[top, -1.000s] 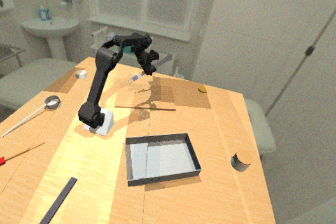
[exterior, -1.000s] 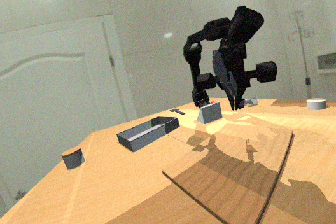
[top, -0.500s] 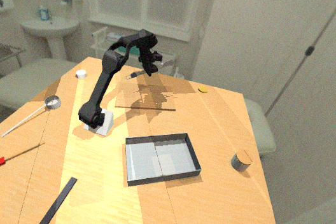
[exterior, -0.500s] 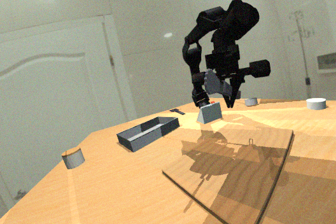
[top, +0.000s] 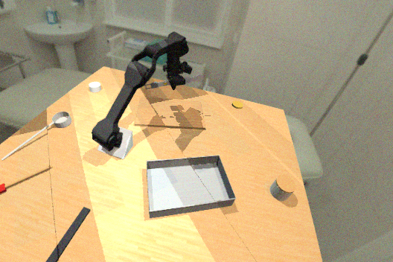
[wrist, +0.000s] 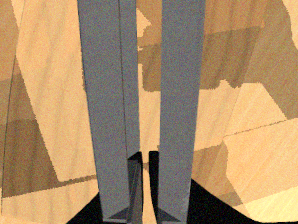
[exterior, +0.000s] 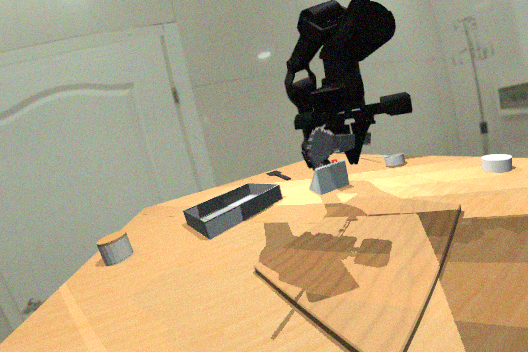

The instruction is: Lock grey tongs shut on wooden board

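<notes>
Right now my gripper tip is 15 cm above the wooden board. The rest, counted from my gripper tip: roasting tin: 19 cm ahead, 42 cm to the right, 13 cm below; red-handled tool: 41 cm behind, 60 cm to the right, 15 cm below; white cylinder: 49 cm behind, 5 cm to the left, 14 cm below.
</notes>
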